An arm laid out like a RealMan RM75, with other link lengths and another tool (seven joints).
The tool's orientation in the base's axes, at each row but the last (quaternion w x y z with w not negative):
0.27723 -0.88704 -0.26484 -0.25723
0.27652 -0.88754 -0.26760 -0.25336
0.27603 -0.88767 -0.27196 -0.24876
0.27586 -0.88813 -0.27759 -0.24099
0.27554 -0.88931 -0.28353 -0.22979
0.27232 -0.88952 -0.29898 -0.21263
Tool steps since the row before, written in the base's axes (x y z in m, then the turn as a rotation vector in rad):
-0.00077 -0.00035 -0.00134 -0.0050 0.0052 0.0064
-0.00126 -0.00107 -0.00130 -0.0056 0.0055 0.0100
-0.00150 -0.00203 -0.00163 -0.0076 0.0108 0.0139
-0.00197 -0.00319 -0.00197 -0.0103 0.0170 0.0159
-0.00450 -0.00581 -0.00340 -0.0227 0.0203 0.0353
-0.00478 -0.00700 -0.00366 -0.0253 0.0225 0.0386
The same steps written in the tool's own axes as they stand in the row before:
-0.00148 0.00025 0.00050 0.0019 -0.0090 -0.0029
-0.00205 0.00044 -0.00012 0.0037 -0.0109 -0.0054
-0.00276 0.00107 -0.00053 0.0064 -0.0172 -0.0055
-0.00373 0.00168 -0.00109 0.0078 -0.0239 -0.0039
-0.00742 0.00238 -0.00222 0.0110 -0.0410 -0.0193
-0.00839 0.00292 -0.00252 0.0118 -0.0453 -0.0211

